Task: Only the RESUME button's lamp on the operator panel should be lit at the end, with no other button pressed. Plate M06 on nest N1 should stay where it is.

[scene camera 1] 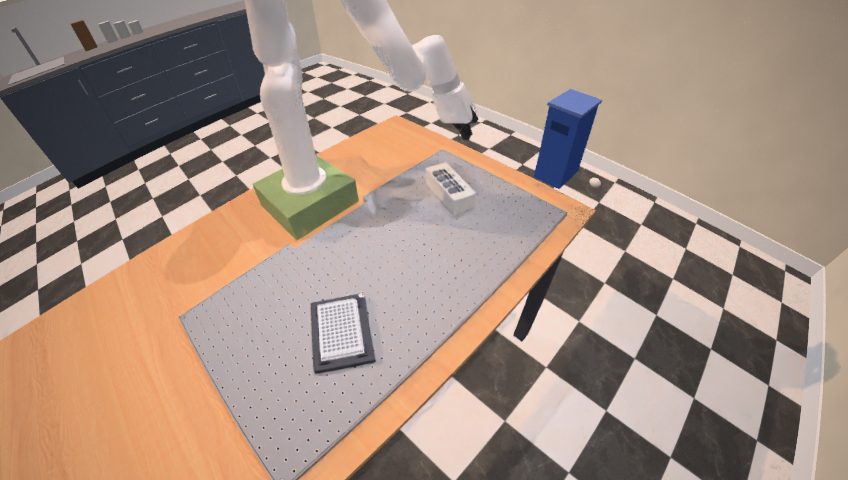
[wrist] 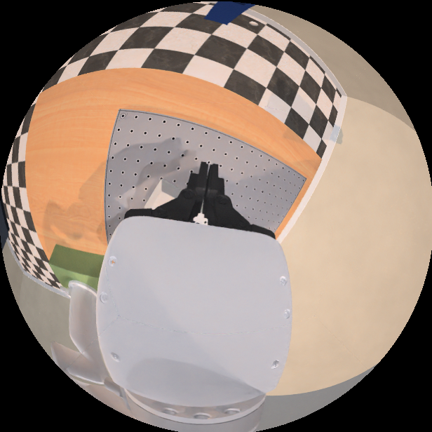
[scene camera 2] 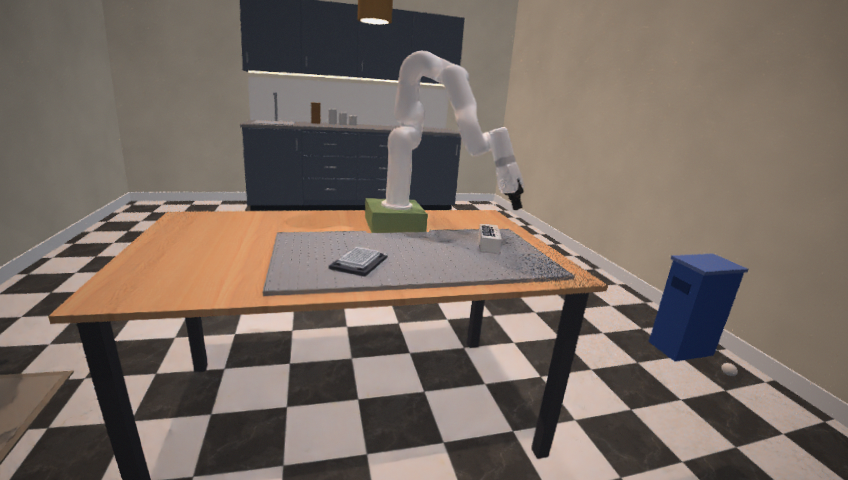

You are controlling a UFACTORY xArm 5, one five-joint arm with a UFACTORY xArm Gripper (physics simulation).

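Pixels of known places: gripper, fingertip midpoint: [scene camera 1: 468, 137] [scene camera 2: 518, 209]; arm's base, link origin: [scene camera 1: 304, 181] [scene camera 2: 396, 205].
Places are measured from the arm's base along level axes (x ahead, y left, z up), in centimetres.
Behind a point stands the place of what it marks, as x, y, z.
Observation:
My gripper [scene camera 1: 467, 135] @[21.9, 43.0, 5.7] [scene camera 2: 517, 206] @[21.9, 43.0, 5.7] [wrist: 206, 174] is shut and empty, in the air above and behind the operator panel. The operator panel, a small white box [scene camera 1: 457, 202] @[33.9, 26.9, -2.5] [scene camera 2: 489, 244] @[34.3, 28.7, -3.9], stands at the far right part of the pegboard with dark buttons on its top. In the wrist view a corner of the panel [wrist: 162, 196] shows left of the fingers, mostly hidden by them. The button labels are too small to read, and I cannot make out a lit lamp. The white plate M06 [scene camera 1: 340, 330] @[44.3, -16.3, -4.3] [scene camera 2: 359, 256] @[43.6, -16.0, -4.6] lies flat in the dark nest N1 [scene camera 1: 368, 339] @[49.0, -12.8, -5.7] [scene camera 2: 339, 267] @[49.2, -21.9, -5.7].
The grey pegboard [scene camera 1: 380, 273] @[36.3, -0.5, -6.9] [scene camera 2: 428, 267] @[47.0, 5.1, -6.9] [wrist: 145, 135] lies on the wooden table [scene camera 1: 89, 356] @[9.3, -68.6, -8.1] [scene camera 2: 196, 261] @[39.1, -65.3, -8.2] [wrist: 65, 150]. The arm stands on a green block [scene camera 1: 324, 209] @[10.6, -0.2, -3.7] [scene camera 2: 397, 222] @[10.6, -0.7, -3.8] [wrist: 75, 265]. A blue bin [scene camera 1: 565, 142] [scene camera 2: 693, 315] and a small white ball [scene camera 1: 594, 182] [scene camera 2: 728, 369] are on the floor.

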